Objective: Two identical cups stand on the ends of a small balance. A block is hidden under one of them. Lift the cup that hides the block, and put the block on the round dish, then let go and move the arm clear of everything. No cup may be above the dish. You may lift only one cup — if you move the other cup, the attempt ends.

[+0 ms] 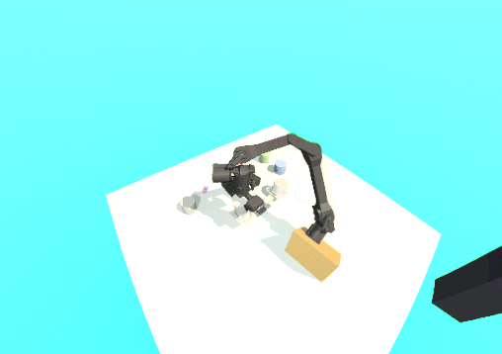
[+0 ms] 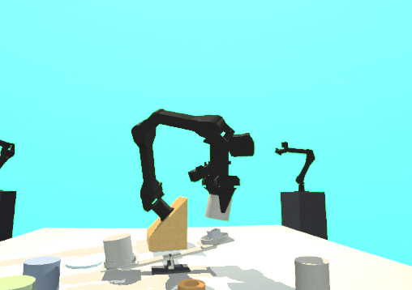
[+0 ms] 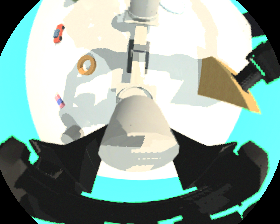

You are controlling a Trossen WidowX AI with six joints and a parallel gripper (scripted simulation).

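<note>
My gripper tip is 60 mm above the pale blue block and 10 mm to the left of it. Also, from my gripper tip: orange ring 150 mm ahead, 140 mm below, 120 mm to the right; then grey cup 290 mm to the right, 90 mm below, 20 mm behind; then red toy car 270 mm ahead, 260 mm to the right, 140 mm below.
</note>
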